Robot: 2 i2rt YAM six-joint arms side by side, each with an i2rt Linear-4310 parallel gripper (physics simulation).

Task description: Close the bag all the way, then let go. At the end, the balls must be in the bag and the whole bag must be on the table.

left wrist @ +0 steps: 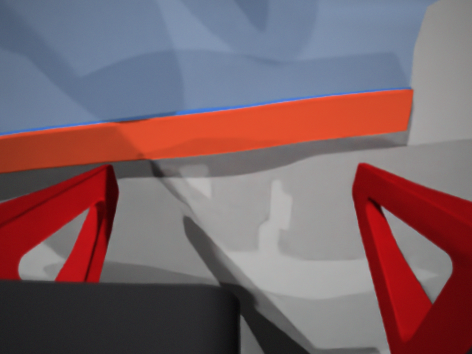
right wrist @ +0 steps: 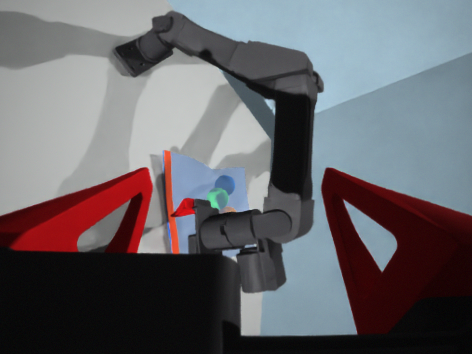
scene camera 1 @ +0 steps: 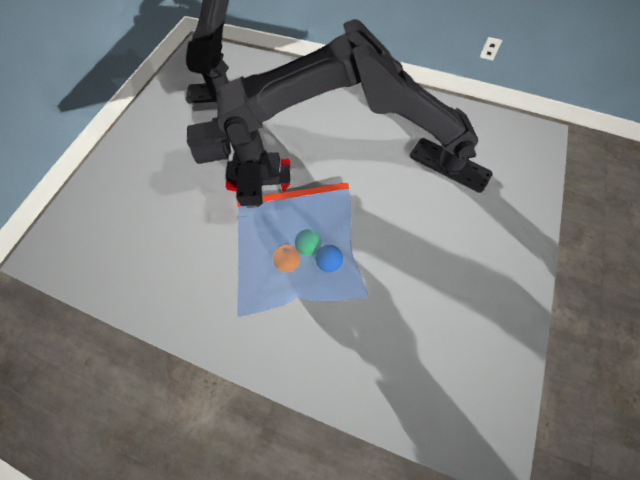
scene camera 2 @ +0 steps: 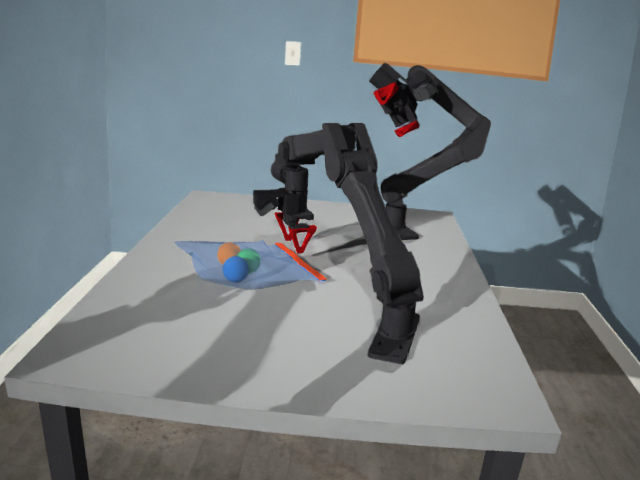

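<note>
The light-blue bag (scene camera 1: 258, 289) (scene camera 2: 279, 269) (left wrist: 325, 30) (right wrist: 186, 172) lies spread on the table, with an orange strip (scene camera 1: 310, 191) (scene camera 2: 306, 264) (left wrist: 280, 125) (right wrist: 168, 185) along one edge. The green ball (scene camera 1: 308, 242) (scene camera 2: 249, 259) (right wrist: 217, 198), blue ball (scene camera 1: 329, 258) (scene camera 2: 235, 268) (right wrist: 225, 184) and orange ball (scene camera 1: 285, 258) (scene camera 2: 227, 253) sit within the bag's outline. My left gripper (scene camera 1: 258, 180) (scene camera 2: 294, 242) (left wrist: 235, 177) is open and empty, pointing down beside the strip; its arm hides part of the strip in scene camera 1. My right gripper (scene camera 2: 391, 116) (right wrist: 236, 177) is open and empty, raised high.
The grey table (scene camera 1: 155, 258) (scene camera 2: 465, 392) carries both arm bases. The left arm's base (scene camera 1: 451, 164) (scene camera 2: 393, 341) is at the right in scene camera 1. The right arm's base (scene camera 2: 400, 229) is farther back in scene camera 2. Blue walls stand behind the table.
</note>
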